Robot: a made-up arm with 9 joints. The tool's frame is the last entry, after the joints. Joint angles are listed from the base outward. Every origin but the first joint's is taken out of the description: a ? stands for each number. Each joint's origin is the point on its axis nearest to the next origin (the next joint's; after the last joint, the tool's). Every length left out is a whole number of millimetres.
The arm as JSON. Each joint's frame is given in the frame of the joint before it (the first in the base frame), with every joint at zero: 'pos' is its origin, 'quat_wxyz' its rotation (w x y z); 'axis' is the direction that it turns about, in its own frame. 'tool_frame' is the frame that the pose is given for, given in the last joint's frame.
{
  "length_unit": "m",
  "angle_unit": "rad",
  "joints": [
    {
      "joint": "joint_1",
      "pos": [
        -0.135,
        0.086,
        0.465
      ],
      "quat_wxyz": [
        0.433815,
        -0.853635,
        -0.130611,
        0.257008
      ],
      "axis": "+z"
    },
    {
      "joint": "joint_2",
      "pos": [
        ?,
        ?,
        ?
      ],
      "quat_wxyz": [
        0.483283,
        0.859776,
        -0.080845,
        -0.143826
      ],
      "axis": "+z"
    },
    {
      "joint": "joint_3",
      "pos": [
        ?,
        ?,
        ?
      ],
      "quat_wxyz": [
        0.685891,
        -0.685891,
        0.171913,
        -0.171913
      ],
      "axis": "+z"
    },
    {
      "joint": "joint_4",
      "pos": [
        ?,
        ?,
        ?
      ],
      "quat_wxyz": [
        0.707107,
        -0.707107,
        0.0,
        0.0
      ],
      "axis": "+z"
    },
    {
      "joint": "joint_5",
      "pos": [
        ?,
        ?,
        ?
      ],
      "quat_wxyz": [
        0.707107,
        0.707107,
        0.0,
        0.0
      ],
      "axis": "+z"
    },
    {
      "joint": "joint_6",
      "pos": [
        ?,
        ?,
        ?
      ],
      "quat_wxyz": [
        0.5,
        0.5,
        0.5,
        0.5
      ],
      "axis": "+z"
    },
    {
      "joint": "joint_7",
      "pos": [
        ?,
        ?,
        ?
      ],
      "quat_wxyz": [
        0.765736,
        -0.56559,
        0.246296,
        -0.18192
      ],
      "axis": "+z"
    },
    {
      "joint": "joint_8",
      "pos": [
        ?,
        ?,
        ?
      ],
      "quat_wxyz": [
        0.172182,
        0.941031,
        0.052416,
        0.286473
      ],
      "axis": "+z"
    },
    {
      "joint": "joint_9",
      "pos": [
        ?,
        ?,
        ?
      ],
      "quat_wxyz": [
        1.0,
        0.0,
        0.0,
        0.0
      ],
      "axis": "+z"
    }
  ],
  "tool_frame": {
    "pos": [
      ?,
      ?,
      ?
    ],
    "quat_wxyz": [
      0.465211,
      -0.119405,
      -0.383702,
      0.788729
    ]
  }
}
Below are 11 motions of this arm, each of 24 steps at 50 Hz.
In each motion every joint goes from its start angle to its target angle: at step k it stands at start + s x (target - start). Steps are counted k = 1, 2, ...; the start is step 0. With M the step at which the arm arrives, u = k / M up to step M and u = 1 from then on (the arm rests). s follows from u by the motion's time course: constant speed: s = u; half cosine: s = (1 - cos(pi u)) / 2; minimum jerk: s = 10 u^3 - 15 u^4 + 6 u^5.
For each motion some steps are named. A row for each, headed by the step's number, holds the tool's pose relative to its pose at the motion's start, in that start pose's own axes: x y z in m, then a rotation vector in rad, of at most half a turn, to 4 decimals.
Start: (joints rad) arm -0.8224 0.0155 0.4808 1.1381 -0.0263 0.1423 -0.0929 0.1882 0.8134
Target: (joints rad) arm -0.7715 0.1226 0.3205 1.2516 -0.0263 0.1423 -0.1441 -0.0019 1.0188
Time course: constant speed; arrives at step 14
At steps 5, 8, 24:
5: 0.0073 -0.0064 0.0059 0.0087 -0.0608 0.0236
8: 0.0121 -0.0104 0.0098 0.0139 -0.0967 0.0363
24: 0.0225 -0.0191 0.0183 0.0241 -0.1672 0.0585

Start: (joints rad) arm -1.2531 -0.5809 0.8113 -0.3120 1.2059 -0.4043 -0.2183 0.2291 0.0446
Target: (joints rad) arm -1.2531 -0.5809 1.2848 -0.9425 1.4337 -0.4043 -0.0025 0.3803 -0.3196
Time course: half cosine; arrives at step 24
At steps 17, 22, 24:
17: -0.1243 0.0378 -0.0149 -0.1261 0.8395 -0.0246
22: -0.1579 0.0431 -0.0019 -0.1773 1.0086 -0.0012
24: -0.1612 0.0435 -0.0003 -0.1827 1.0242 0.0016

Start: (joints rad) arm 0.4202 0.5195 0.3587 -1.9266 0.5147 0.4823 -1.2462 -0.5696 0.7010
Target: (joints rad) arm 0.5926 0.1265 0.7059 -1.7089 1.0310 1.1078 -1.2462 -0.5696 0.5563
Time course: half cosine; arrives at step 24
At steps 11, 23, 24:
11: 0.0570 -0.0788 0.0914 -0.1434 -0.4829 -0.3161
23: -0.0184 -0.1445 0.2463 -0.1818 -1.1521 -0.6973
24: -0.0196 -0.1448 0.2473 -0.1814 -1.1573 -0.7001

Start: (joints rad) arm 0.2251 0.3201 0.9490 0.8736 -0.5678 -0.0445 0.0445 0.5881 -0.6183
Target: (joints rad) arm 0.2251 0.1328 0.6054 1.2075 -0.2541 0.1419 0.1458 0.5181 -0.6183
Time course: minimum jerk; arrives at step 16
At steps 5, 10, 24:
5: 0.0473 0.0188 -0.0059 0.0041 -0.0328 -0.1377
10: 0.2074 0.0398 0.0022 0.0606 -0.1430 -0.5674
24: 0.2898 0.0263 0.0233 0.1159 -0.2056 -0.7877

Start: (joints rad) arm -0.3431 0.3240 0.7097 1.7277 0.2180 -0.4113 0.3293 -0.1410 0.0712
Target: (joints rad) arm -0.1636 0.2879 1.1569 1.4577 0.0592 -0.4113 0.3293 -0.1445 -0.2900
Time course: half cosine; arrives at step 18
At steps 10, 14, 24:
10: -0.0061 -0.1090 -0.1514 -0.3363 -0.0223 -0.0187
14: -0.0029 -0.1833 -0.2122 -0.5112 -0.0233 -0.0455
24: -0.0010 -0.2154 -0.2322 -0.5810 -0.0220 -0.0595

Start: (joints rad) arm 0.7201 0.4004 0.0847 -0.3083 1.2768 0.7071 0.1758 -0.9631 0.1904
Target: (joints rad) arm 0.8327 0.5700 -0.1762 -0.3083 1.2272 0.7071 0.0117 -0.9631 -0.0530
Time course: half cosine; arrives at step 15
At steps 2, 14, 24:
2: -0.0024 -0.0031 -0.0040 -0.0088 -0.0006 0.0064
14: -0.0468 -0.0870 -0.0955 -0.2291 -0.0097 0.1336
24: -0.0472 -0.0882 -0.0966 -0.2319 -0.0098 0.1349

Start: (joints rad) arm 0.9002 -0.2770 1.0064 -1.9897 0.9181 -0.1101 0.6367 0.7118 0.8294
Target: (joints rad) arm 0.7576 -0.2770 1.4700 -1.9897 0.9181 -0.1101 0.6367 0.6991 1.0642
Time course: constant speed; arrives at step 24
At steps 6, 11, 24:
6: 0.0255 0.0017 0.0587 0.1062 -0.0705 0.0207
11: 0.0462 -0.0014 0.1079 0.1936 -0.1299 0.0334
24: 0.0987 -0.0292 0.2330 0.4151 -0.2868 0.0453

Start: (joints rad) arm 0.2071 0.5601 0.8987 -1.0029 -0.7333 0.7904 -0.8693 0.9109 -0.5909
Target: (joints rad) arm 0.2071 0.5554 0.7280 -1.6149 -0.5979 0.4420 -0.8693 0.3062 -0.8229
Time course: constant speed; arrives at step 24
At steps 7, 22, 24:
7: 0.0177 0.0158 0.0236 0.0904 0.2616 -0.2139
22: 0.0573 0.0350 0.0739 0.2816 0.9181 -0.5299
24: 0.0624 0.0364 0.0805 0.3038 1.0137 -0.5547

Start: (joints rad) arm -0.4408 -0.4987 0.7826 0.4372 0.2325 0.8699 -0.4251 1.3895 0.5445
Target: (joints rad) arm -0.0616 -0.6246 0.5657 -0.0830 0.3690 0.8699 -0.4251 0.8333 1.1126
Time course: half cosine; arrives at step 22
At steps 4, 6, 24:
4: 0.0132 -0.0137 0.0006 -0.0024 0.0017 -0.0068
6: 0.0290 -0.0298 0.0013 -0.0040 0.0037 -0.0143
24: 0.1753 -0.1683 0.0015 0.0400 0.0391 -0.0566

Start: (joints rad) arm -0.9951 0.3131 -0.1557 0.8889 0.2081 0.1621 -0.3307 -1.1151 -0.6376
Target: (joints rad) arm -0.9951 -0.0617 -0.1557 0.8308 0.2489 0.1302 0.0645 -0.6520 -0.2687
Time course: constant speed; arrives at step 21
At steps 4, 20, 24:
4: -0.0009 0.0056 0.0239 0.1148 -0.0794 0.0420
20: -0.0121 0.0134 0.1253 0.5441 -0.4816 0.1245
24: -0.0132 0.0131 0.1318 0.5683 -0.5107 0.1248

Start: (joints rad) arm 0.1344 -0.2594 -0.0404 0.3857 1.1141 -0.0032 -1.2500 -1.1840 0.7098
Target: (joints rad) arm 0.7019 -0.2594 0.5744 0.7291 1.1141 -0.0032 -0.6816 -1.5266 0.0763
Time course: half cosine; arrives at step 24
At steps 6, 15, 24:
6: 0.0096 -0.0931 0.0005 -0.0164 0.1371 -0.3463
15: -0.1387 -0.4429 0.0382 0.1629 0.5786 -1.6295
24: -0.3260 -0.5702 0.0881 0.5056 0.7387 -2.3092

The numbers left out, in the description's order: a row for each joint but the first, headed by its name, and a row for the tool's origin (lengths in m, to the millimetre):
joint_2: 0.15 0.379 0.0
joint_3: 0.083 -0.078 0.0
joint_4: -0.03 0.11 0.0
joint_5: 0.07 0.01 0.0
joint_6: 0.028 -0.01 0.0
joint_7: -0.113 0.296 0.0
joint_8: 0.016 0.11 0.0
joint_9: -0.102 -0.144 0.0
tool: -0.034 0.064 0.0

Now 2 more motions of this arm.
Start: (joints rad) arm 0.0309 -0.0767 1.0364 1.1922 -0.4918 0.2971 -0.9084 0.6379 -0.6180
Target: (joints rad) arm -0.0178 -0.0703 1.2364 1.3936 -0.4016 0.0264 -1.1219 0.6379 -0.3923
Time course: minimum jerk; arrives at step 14
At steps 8, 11, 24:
8: -0.0346 -0.0304 -0.0100 -0.0670 0.1832 0.2667
11: -0.0503 -0.0465 -0.0059 -0.0681 0.2802 0.3905
24: -0.0537 -0.0504 -0.0042 -0.0656 0.3036 0.4187

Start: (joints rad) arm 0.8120 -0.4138 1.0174 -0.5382 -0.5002 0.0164 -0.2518 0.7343 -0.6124
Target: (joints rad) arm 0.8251 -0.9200 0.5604 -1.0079 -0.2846 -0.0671 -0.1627 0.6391 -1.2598
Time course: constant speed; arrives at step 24
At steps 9, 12, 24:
9: -0.0228 -0.0226 -0.0053 -0.0132 0.1183 -0.1018
12: -0.0327 -0.0320 -0.0094 -0.0309 0.1637 -0.1319
24: -0.0779 -0.0807 -0.0353 -0.1783 0.3578 -0.2680

